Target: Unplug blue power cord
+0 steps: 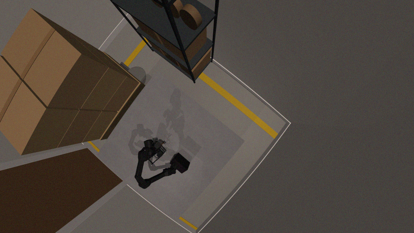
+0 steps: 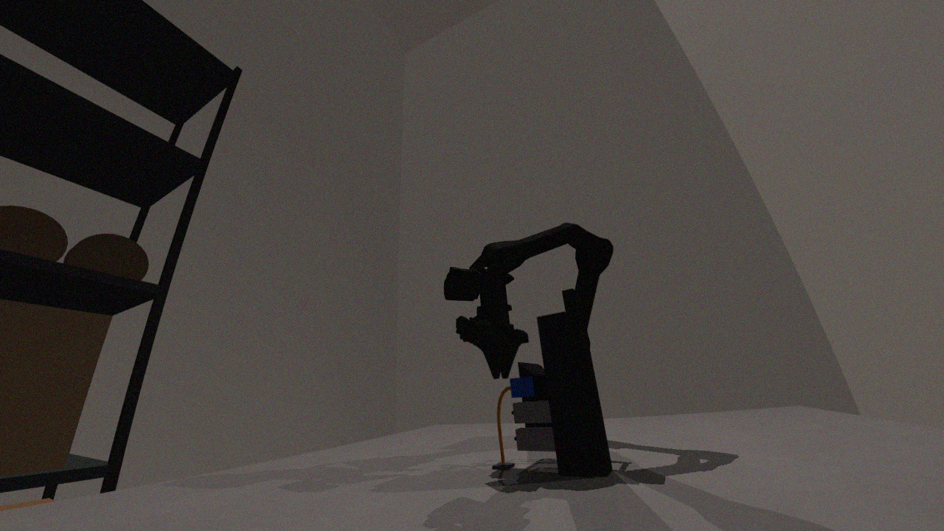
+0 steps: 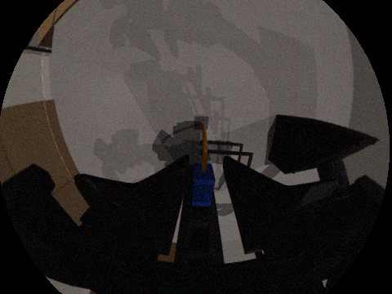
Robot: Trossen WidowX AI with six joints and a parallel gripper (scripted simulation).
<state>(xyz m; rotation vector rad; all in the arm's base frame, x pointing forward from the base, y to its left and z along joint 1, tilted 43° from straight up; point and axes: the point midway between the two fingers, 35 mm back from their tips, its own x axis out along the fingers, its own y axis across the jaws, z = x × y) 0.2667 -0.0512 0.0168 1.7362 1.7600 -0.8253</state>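
Now: gripper tip 7 cm to the right of the blue plug and 1 cm above it. Round my gripper tip: power strip (14 cm to the left, 3 cm below, 1 cm ahead).
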